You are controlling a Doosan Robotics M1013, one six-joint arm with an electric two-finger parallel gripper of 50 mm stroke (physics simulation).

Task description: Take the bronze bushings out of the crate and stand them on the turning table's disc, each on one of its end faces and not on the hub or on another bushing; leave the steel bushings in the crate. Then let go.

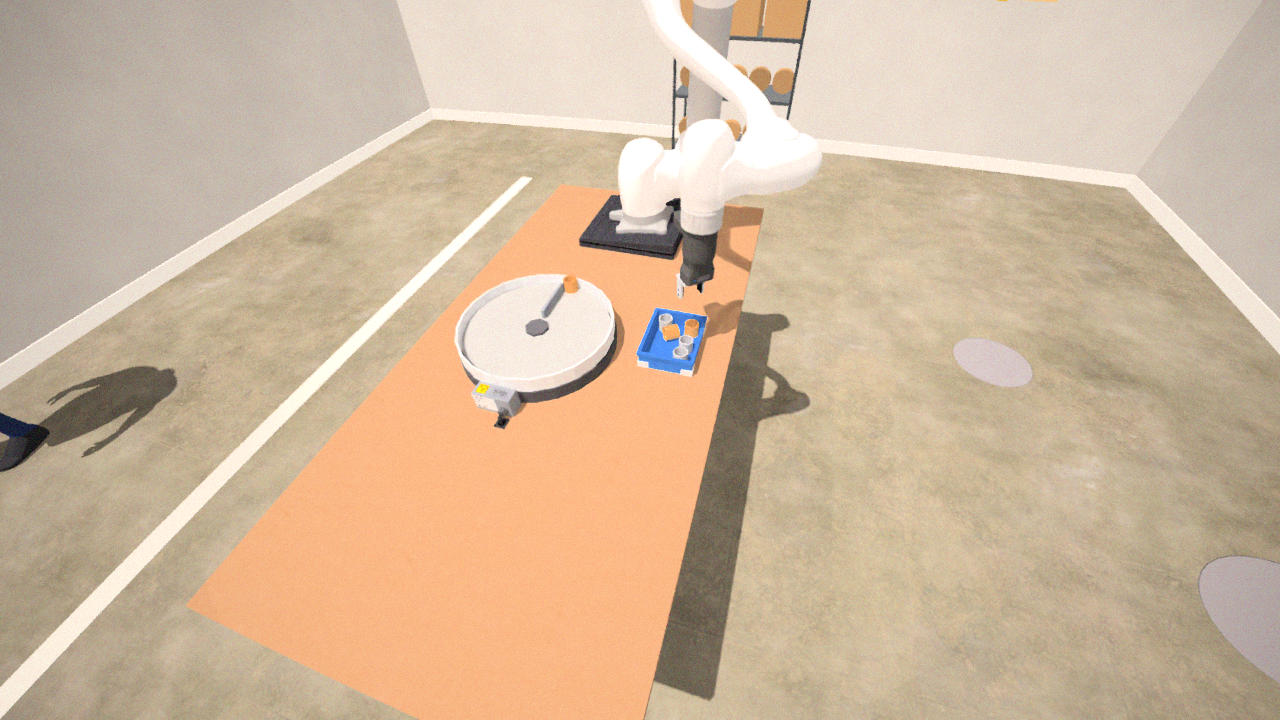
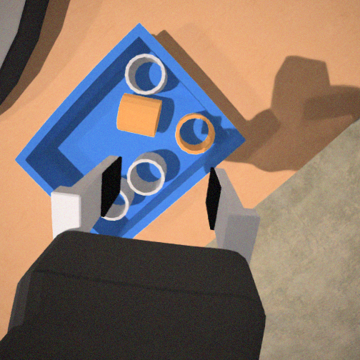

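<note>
My gripper is open and empty above the blue crate. In the crate, one bronze bushing stands upright near a corner, and another bronze bushing lies on its side. A steel bushing stands near the lying one. Two more, a steel bushing and a steel bushing partly hidden by a finger, stand side by side. A bronze bushing appears upright on the turning table's disc, near its edge, away from the hub.
A grey bar extends over the disc beside the bushing there. The turning table has a raised white rim. A grey box sits at its near side. A person's lower leg shows at the far left, off the orange table.
</note>
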